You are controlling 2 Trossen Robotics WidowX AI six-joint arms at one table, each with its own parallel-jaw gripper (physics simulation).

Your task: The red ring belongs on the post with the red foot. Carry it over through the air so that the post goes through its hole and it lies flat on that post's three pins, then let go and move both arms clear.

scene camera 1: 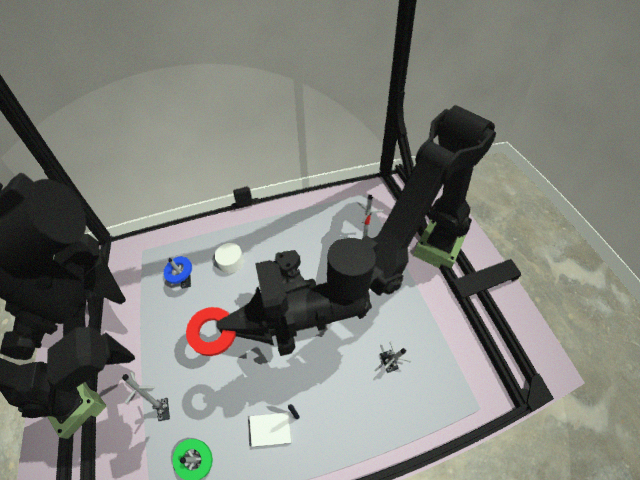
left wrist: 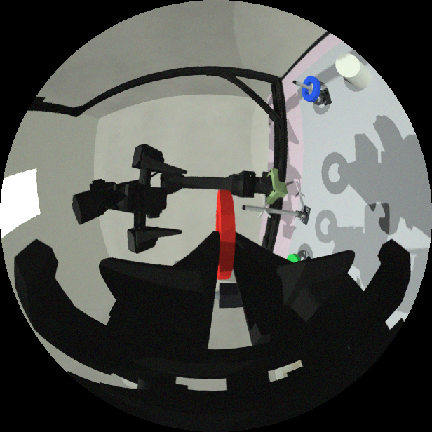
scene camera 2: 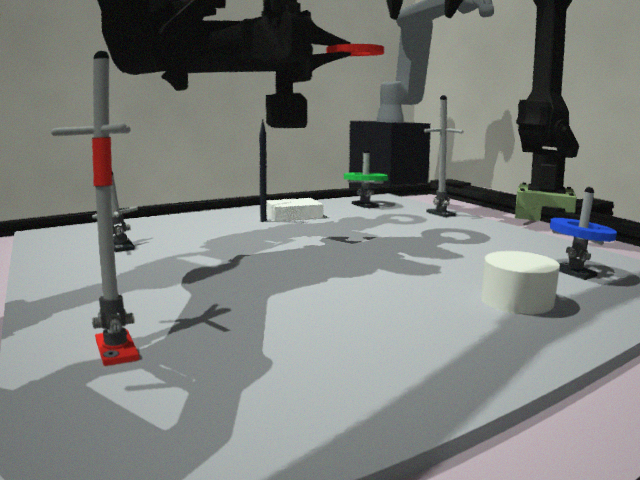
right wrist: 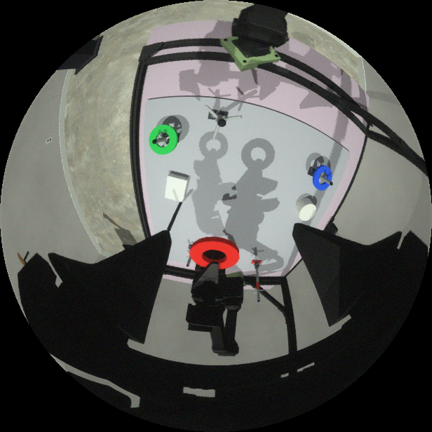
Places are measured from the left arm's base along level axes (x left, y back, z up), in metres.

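Where they show: left gripper, fingertip midpoint: (scene camera 1: 217, 327) (scene camera 2: 349, 49); right gripper, fingertip midpoint: (scene camera 1: 127, 328) (scene camera 2: 419, 17); left arm's base at its link origin: (scene camera 1: 442, 239); right arm's base at its link origin: (scene camera 1: 65, 401) (scene camera 2: 546, 189).
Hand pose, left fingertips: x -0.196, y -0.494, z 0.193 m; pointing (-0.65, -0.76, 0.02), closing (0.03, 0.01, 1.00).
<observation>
Each offset is from my left fingertips to the top centre of the thing. "pt": to the spot under its first point.
The red ring @(dx -0.004, dy -0.010, dz +0.005 m) (scene camera 1: 192, 330) (scene camera 2: 369, 50) (left wrist: 226, 250) (right wrist: 196, 251) is held flat, high above the table. My left gripper (scene camera 1: 223, 327) (left wrist: 223, 237) is shut on its near rim. My right gripper (scene camera 1: 129, 328) (scene camera 2: 421, 12) (left wrist: 182, 201) (right wrist: 233, 233) is open and empty, apart from the ring, to its left in scene camera 1. The post with the red foot @(pt dx +0.033, dy +0.381, dz -0.140 m) (scene camera 2: 105, 222) (scene camera 1: 369, 206) stands upright, its pins @(pt dx +0.051, dy +0.388, dz -0.083 m) (scene camera 2: 72, 131) bare above a red band. It is at the back right in scene camera 1, where my left arm hides its foot.
A green ring @(dx +0.032, dy -0.193, dz -0.175 m) (scene camera 1: 191, 444) (scene camera 2: 356, 177) and a blue ring @(dx -0.278, dy +0.071, dz -0.174 m) (scene camera 1: 176, 280) (scene camera 2: 602, 232) sit on posts. A bare tall post @(pt dx -0.090, dy -0.156, dz -0.120 m) (scene camera 1: 144, 392), another bare post @(pt dx +0.220, dy +0.171, dz -0.179 m) (scene camera 2: 116, 206), a white cylinder @(dx -0.215, dy +0.178, dz -0.192 m) (scene camera 1: 227, 258), a white block @(dx +0.102, dy -0.068, dz -0.208 m) (scene camera 1: 269, 429) and a dark spike @(dx +0.126, dy -0.020, dz -0.088 m) (scene camera 2: 263, 175) stand around.
</observation>
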